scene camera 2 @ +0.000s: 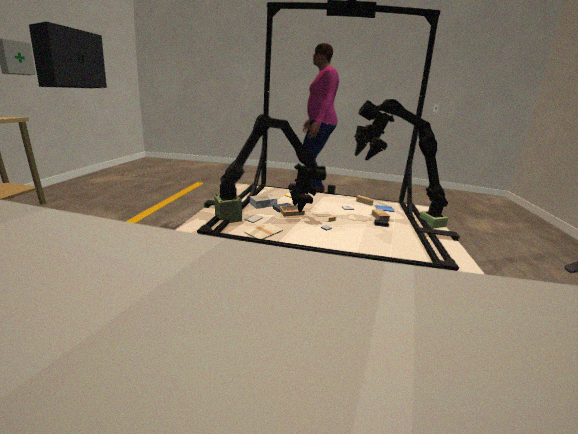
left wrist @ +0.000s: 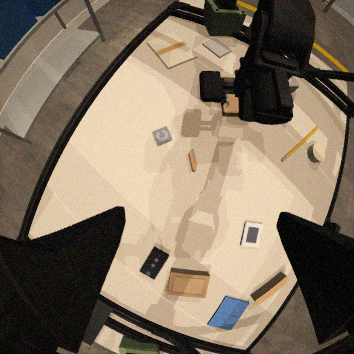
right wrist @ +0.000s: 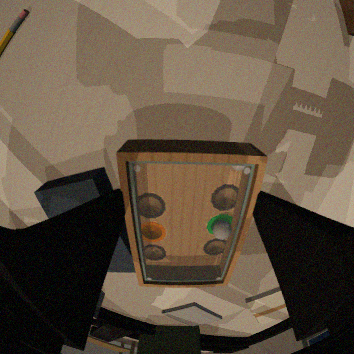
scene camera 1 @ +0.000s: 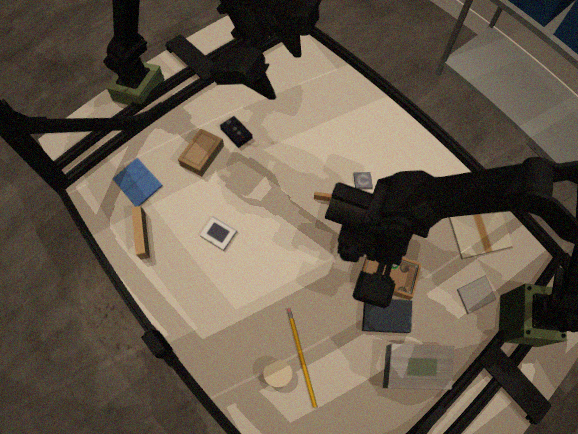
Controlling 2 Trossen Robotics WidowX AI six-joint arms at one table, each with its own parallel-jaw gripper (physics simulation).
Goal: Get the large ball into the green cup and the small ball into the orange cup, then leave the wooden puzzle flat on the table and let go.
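Places are measured from the left arm's base along level axes (x ahead, y left, z up), in metres.
Where they show: left gripper, fingertip midpoint: (scene camera 2: 360,157) (left wrist: 205,218) (scene camera 1: 286,76); right gripper, fingertip midpoint: (scene camera 2: 297,209) (left wrist: 236,103) (right wrist: 190,198) (scene camera 1: 377,268); left arm's base, link origin: (scene camera 2: 434,214) (scene camera 1: 132,76); right arm's base, link origin: (scene camera 2: 227,197) (left wrist: 225,4) (scene camera 1: 546,312).
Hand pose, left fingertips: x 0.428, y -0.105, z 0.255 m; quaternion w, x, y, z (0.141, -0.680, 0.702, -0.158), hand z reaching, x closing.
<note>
Things, the pixels of their centre, and the offset from my left fingertips. "*": a spot on its surface instead.
- wooden puzzle, body centre: (right wrist: 187,229) (scene camera 1: 390,273) (left wrist: 234,95) (scene camera 2: 291,210) dz -0.286, dx +0.257, dy -0.126 m
- grey ball, body centre: (right wrist: 221,229) dz -0.290, dx +0.260, dy -0.103 m
- green cup, surface spot: (right wrist: 220,216) * dz -0.278, dx +0.240, dy -0.109 m
- orange cup, surface spot: (right wrist: 153,231) * dz -0.276, dx +0.252, dy -0.145 m
- dark blue box, body centre: (right wrist: 90,228) (scene camera 1: 387,315) dz -0.297, dx +0.279, dy -0.201 m
- clear case, body centre: (scene camera 1: 418,367) (scene camera 2: 263,201) dz -0.286, dx +0.365, dy -0.278 m
- pencil, body centre: (scene camera 1: 301,358) (left wrist: 301,141) dz -0.303, dx +0.157, dy -0.326 m
- round pale thing, body centre: (scene camera 1: 277,373) (left wrist: 317,151) dz -0.286, dx +0.128, dy -0.368 m
- wooden box, body centre: (scene camera 1: 201,152) (left wrist: 187,282) (scene camera 2: 380,215) dz -0.292, dx -0.182, dy -0.014 m
- black box, body centre: (scene camera 1: 236,131) (left wrist: 153,262) (scene camera 2: 381,223) dz -0.298, dx -0.136, dy +0.062 m
- blue item, body centre: (scene camera 1: 137,182) (left wrist: 227,313) (scene camera 2: 384,208) dz -0.303, dx -0.289, dy -0.122 m
The wooden puzzle (scene camera 1: 406,290) (scene camera 2: 292,212) (left wrist: 231,106) (right wrist: 182,200) is a clear-topped tray, low at the table; whether it touches is unclear. My right gripper (right wrist: 190,198) (scene camera 2: 301,206) is shut on its two long sides. In the right wrist view a grey ball (right wrist: 223,229) shows at the green cup (right wrist: 220,216), overlapping its ring; whether it is fully seated is unclear. The orange cup (right wrist: 153,231) is opposite, among several dark holes. I cannot make out the small ball for certain. My left gripper (scene camera 1: 286,76) (scene camera 2: 362,156) (left wrist: 205,218) is open and empty, high above the table.
A dark blue box (scene camera 1: 387,317) (right wrist: 65,196) lies close beside the puzzle. A clear case (scene camera 1: 440,367), a pencil (scene camera 1: 302,357) and a round pale thing (scene camera 1: 278,374) lie nearby. A wooden box (scene camera 1: 201,151), a black box (scene camera 1: 236,131) and a blue item (scene camera 1: 137,181) lie farther off.
</note>
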